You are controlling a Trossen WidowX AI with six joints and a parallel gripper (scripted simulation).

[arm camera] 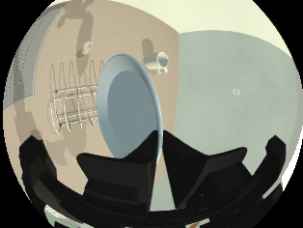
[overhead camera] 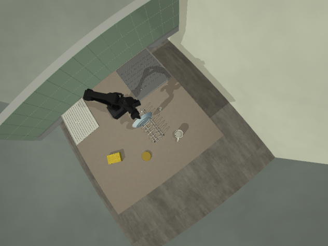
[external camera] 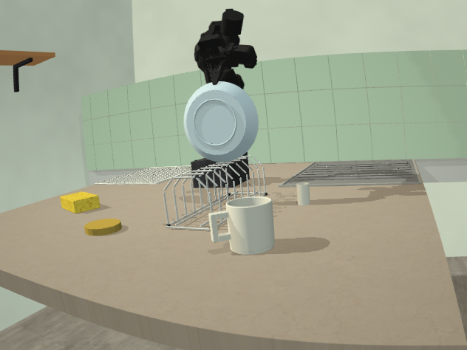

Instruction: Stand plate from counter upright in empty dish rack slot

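Right now the pale blue plate is 11 cm below my hand and 3 cm ahead of it. From my hand the other things lie so: cream mug: 29 cm below, 26 cm ahead, 22 cm to the left; then yellow disc: 31 cm below, 29 cm ahead, 16 cm to the right; then small white cup: 31 cm below, 18 cm to the left, 5 cm behind.
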